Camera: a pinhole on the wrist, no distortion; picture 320 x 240 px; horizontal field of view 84.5 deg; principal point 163.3 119.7 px. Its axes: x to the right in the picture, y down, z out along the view. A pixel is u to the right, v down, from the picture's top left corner.
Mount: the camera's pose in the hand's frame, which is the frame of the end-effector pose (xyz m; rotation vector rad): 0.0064 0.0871 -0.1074 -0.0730 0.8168 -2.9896
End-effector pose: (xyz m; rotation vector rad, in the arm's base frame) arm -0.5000 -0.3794 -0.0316 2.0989 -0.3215 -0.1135
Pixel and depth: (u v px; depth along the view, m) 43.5 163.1 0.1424
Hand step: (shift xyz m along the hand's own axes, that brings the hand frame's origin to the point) 0.1121 -0.0102 -0.0061
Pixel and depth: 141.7 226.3 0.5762
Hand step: 0.1190 -0.5013 0.2083
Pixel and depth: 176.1 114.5 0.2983
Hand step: 0.0013 -0.0577 0.1544
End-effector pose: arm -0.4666 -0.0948 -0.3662 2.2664 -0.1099 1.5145
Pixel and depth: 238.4 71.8 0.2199
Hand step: -0.0764 0.0221 0.1154
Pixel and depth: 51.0 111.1 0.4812
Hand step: 0.3390 -0.1206 0.3079
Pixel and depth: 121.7 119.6 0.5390
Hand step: 0.1638 -0.1792 0.3520
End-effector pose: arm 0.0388 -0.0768 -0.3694 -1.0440 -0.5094 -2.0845
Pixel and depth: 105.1 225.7 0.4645
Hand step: 0.1935 -0.3808 0.1446
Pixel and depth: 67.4 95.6 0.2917
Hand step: 0.1802 -0.0181 0.1583
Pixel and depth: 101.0 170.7 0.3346
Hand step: 0.1460 -0.1597 0.1270
